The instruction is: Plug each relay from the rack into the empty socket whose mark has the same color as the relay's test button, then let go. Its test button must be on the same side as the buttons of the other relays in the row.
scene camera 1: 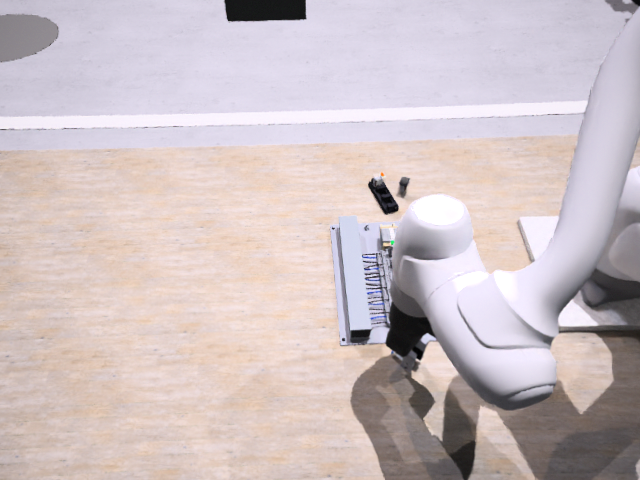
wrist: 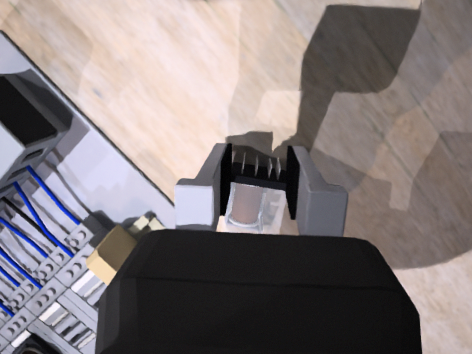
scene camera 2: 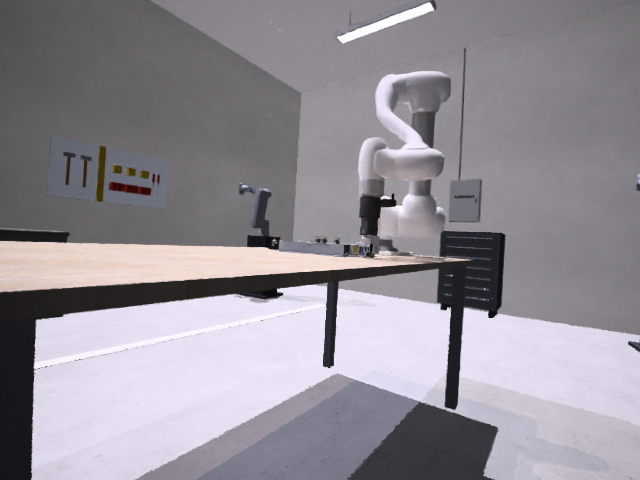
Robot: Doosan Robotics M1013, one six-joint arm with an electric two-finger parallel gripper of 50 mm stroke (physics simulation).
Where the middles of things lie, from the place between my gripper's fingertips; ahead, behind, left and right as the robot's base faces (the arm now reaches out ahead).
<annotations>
I see the tan end block point(wrist: 107, 258) 8 cm to the right of my hand, 1 cm behind it and 1 cm above it. The rest, counted from my hand: panel point(scene camera 1: 378, 335): 21 cm to the right, 3 cm behind, 1 cm below.
</annotations>
